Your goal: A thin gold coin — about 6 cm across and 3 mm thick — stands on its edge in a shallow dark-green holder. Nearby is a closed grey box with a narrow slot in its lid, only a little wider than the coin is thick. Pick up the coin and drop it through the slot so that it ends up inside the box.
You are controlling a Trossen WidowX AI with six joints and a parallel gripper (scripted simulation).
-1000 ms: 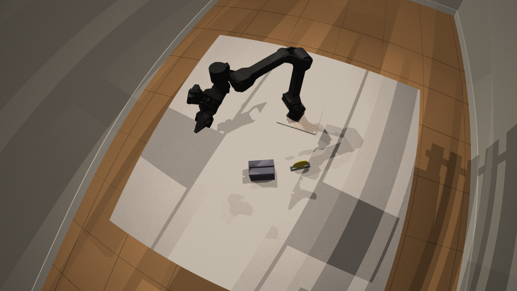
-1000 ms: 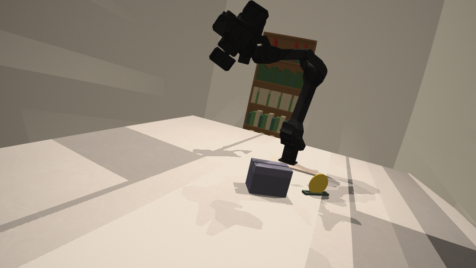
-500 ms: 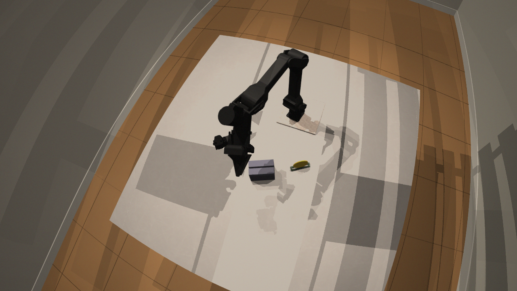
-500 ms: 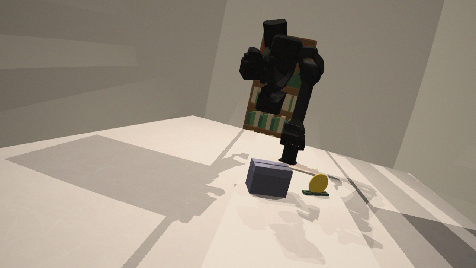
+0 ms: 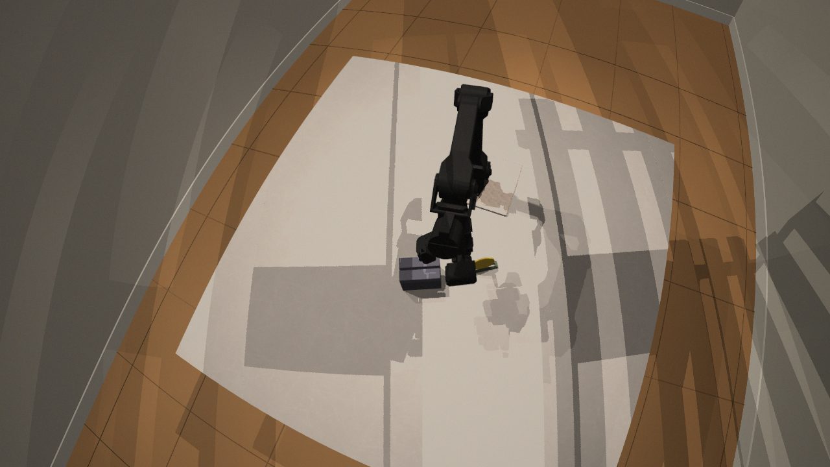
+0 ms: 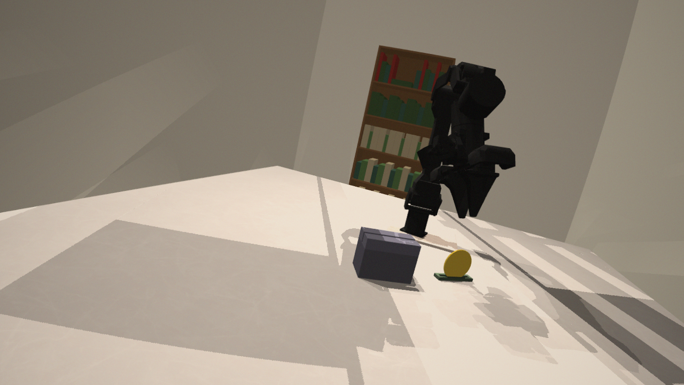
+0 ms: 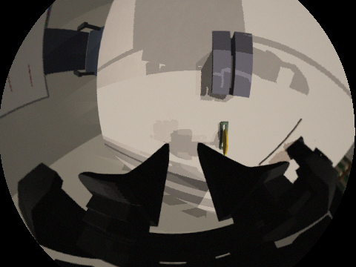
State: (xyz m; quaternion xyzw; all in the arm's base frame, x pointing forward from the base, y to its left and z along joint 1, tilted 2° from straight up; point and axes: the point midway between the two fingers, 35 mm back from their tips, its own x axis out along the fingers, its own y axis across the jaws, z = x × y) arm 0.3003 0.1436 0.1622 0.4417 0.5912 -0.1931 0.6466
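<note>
The coin lies 11 cm below my gripper tip and 9 cm behind it.
</note>
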